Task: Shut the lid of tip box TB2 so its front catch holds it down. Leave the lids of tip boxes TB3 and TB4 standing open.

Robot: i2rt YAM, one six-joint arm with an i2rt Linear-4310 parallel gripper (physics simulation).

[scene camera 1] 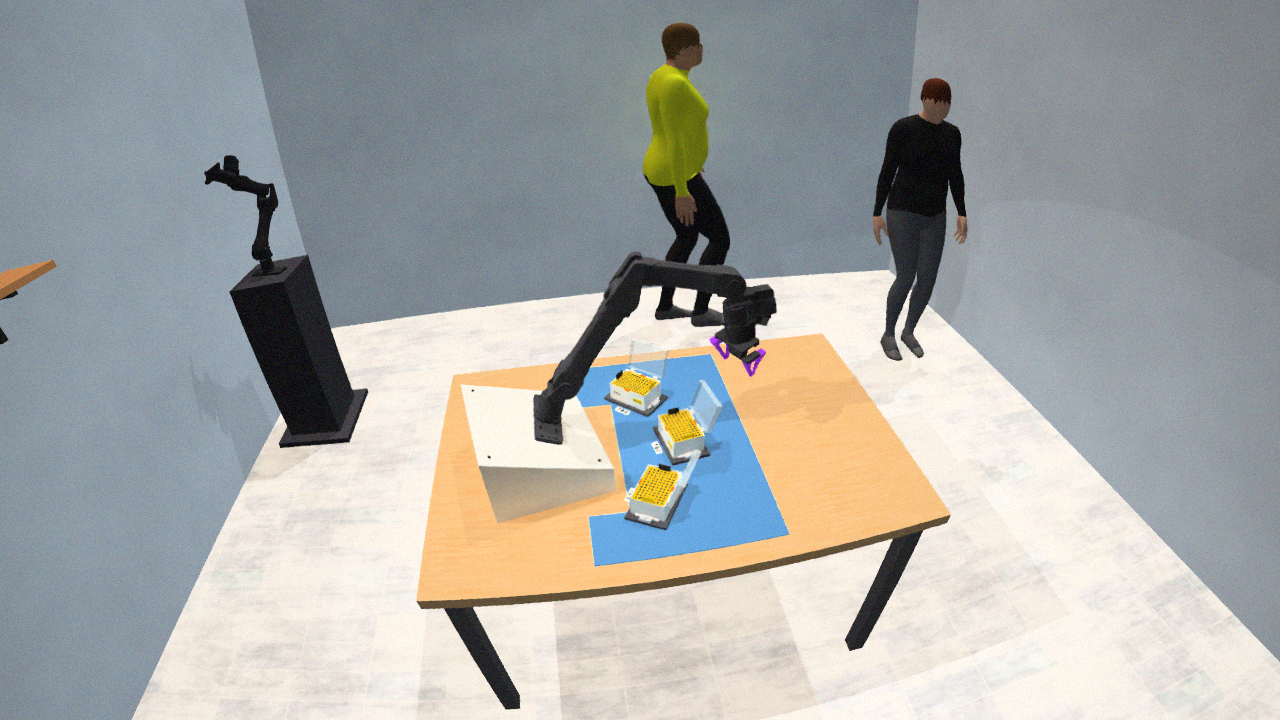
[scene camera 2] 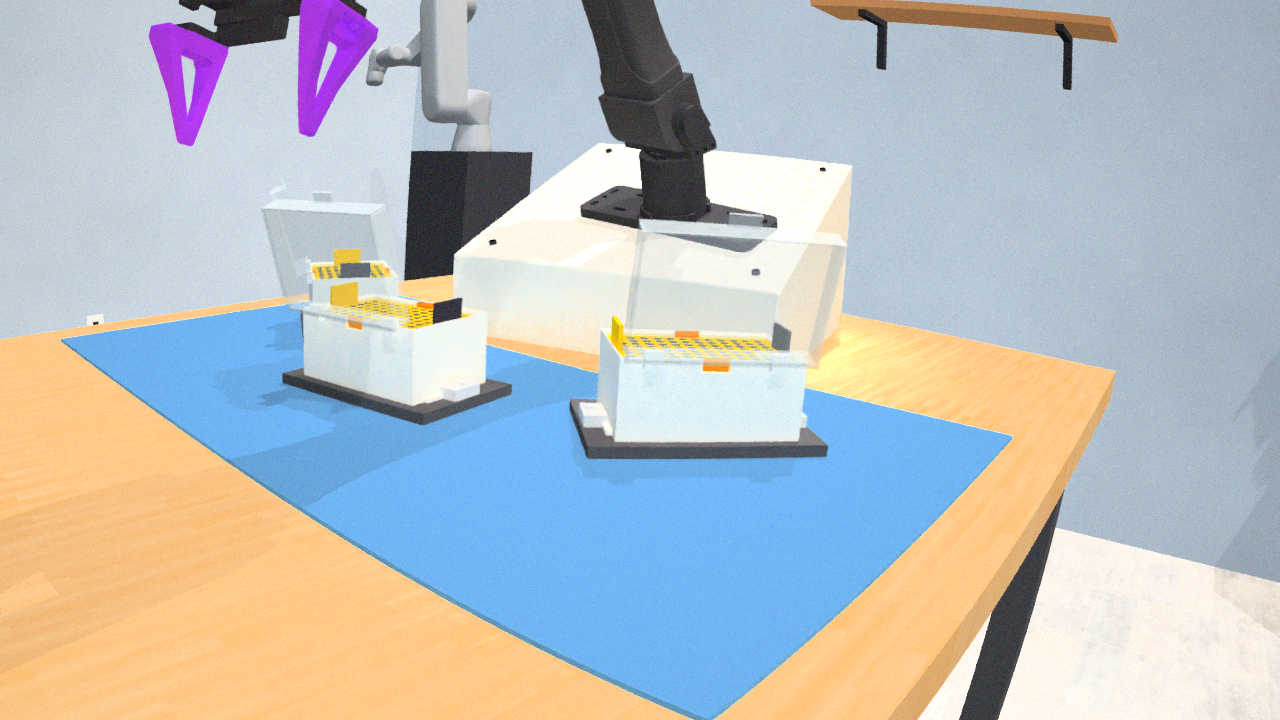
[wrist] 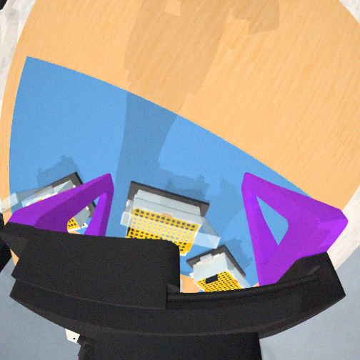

Labels:
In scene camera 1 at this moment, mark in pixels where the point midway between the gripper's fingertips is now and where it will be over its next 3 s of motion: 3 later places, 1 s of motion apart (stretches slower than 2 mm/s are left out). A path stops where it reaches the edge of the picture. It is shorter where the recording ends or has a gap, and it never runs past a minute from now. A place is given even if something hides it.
My gripper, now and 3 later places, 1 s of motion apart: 738,366; 727,389; 715,396; 705,401

